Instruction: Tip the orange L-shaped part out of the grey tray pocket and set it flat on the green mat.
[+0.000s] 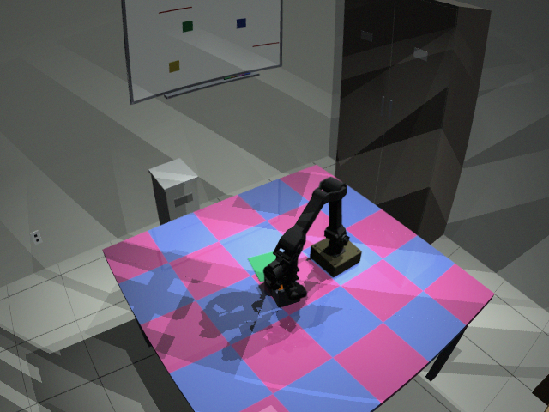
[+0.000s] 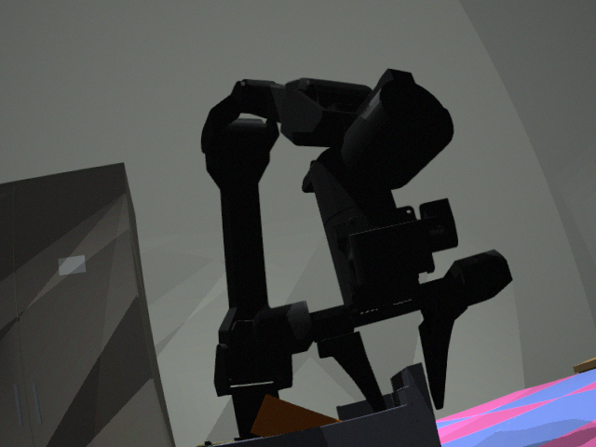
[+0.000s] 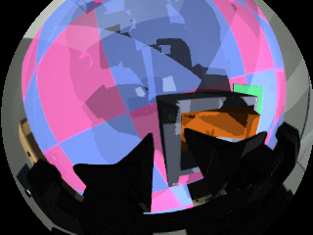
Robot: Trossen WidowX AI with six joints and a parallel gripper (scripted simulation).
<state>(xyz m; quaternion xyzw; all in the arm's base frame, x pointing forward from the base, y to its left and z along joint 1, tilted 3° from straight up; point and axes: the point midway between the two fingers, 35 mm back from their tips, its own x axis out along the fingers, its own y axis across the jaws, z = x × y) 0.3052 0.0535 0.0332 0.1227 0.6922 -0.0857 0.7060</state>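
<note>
Now: the orange L-shaped part 4 cm to the right of my gripper tip, 2 cm behind it and 1 cm below it. From my gripper tip the other things lie so: green mat: 21 cm to the right, 7 cm below, 7 cm behind.
</note>
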